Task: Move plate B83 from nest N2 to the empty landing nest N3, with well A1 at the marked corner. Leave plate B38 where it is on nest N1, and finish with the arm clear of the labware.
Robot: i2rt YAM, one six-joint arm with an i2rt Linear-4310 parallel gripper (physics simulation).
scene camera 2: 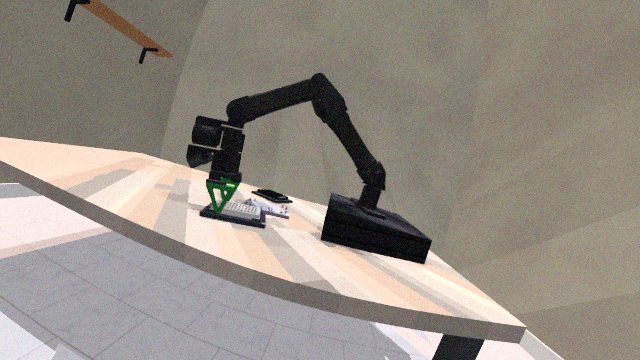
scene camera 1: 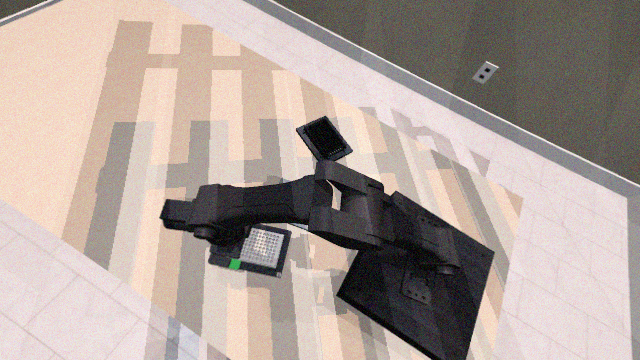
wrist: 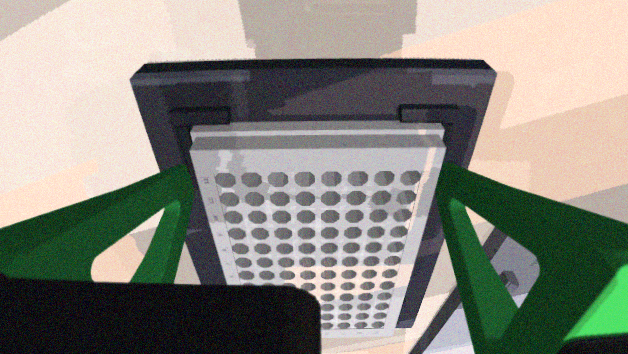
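Observation:
A white 96-well plate lies in a dark nest. My gripper is open; its green fingers stand at the plate's two long sides, tips low beside its edges. In scene camera 1 the arm hides most of the gripper. A black plate sits in another dark nest. A pale nest with small posts lies between them and bears no plate where it shows. The arm covers most of it in scene camera 1. Labels B83, B38 and well A1 are not readable.
The black robot base stands on the table to the right of the nests. The arm reaches from it over the pale nest. The table's front edge runs across scene camera 2. A wooden wall shelf hangs at the upper left.

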